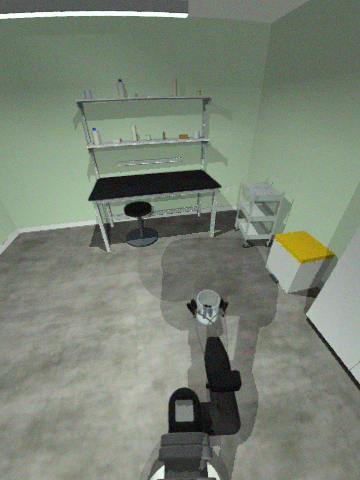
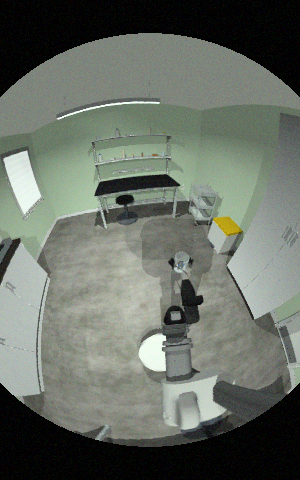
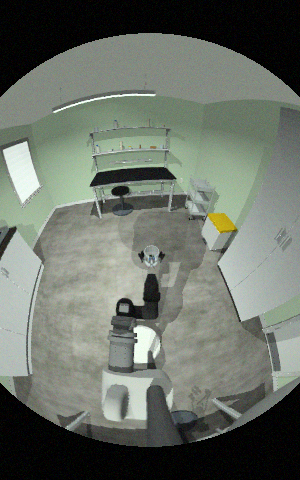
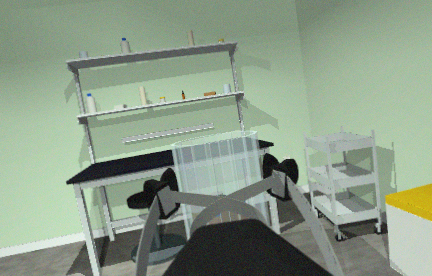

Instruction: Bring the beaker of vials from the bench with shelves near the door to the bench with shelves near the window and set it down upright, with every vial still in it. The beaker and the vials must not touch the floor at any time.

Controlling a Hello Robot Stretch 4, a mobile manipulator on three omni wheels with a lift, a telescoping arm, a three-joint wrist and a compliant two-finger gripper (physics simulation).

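The clear beaker (image 1: 208,298) (image 2: 182,259) (image 3: 151,251) (image 4: 215,165) is held above the floor, in front of the arm, and looks close to upright. Small vials (image 1: 206,312) with bluish parts show low inside it; their number cannot be told. My gripper (image 1: 207,306) (image 2: 181,263) (image 3: 151,256) (image 4: 220,176) is shut on the beaker, one finger pad on each side. The bench with shelves (image 1: 155,185) (image 2: 137,184) (image 3: 132,176) (image 4: 120,165) stands across the room, beyond the beaker. It has a black top and two shelves of bottles and jars. A window (image 2: 22,180) (image 3: 22,172) is on the left wall.
A round stool (image 1: 137,209) (image 2: 124,200) stands at the bench's front, left of its middle. A wheeled cart (image 1: 257,215) (image 4: 345,176) stands right of the bench. A white box with a yellow lid (image 1: 304,246) (image 4: 415,201) is nearer, on the right. White cabinets (image 2: 267,240) (image 3: 260,240) line the right side.
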